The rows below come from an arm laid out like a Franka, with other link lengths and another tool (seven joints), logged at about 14 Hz.
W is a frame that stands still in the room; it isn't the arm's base.
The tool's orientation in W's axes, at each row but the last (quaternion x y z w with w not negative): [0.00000 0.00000 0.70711 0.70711]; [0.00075 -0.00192 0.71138 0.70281]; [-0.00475 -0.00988 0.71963 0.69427]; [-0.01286 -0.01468 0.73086 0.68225]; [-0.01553 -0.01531 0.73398 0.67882]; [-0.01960 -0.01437 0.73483 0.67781]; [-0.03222 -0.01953 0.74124 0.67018]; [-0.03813 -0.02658 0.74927 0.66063]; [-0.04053 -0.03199 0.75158 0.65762]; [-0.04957 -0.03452 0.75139 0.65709]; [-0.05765 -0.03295 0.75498 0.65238]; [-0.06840 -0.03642 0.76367 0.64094]
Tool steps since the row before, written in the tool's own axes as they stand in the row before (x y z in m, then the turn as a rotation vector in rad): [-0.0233 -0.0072 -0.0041 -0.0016 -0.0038 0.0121]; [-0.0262 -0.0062 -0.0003 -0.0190 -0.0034 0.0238]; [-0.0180 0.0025 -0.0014 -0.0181 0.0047 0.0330]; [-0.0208 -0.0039 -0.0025 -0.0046 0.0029 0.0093]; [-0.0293 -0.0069 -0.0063 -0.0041 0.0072 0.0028]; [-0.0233 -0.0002 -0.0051 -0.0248 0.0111 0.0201]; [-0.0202 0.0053 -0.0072 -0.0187 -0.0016 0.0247]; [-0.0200 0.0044 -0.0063 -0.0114 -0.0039 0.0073]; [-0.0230 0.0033 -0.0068 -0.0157 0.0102 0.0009]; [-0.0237 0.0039 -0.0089 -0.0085 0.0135 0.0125]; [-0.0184 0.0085 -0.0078 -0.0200 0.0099 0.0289]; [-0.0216 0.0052 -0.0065 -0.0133 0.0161 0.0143]
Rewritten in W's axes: [0.0072 -0.0233 -0.0041 0.0038 -0.0016 0.0121]; [0.0065 -0.0261 -0.0004 0.0036 -0.0190 0.0237]; [-0.0018 -0.0181 -0.0016 -0.0047 -0.0185 0.0328]; [0.0054 -0.0205 -0.0024 -0.0029 -0.0048 0.0092]; [0.0094 -0.0287 -0.0059 -0.0070 -0.0047 0.0025]; [0.0023 -0.0232 -0.0049 -0.0100 -0.0255 0.0198]; [-0.0027 -0.0207 -0.0071 0.0016 -0.0181 0.0251]; [-0.0013 -0.0205 -0.0062 0.0046 -0.0107 0.0079]; [0.0005 -0.0233 -0.0067 -0.0081 -0.0169 0.0002]; [0.0003 -0.0241 -0.0086 -0.0137 -0.0101 0.0111]; [-0.0047 -0.0196 -0.0080 -0.0106 -0.0205 0.0283]; [-0.0004 -0.0224 -0.0059 -0.0156 -0.0155 0.0126]
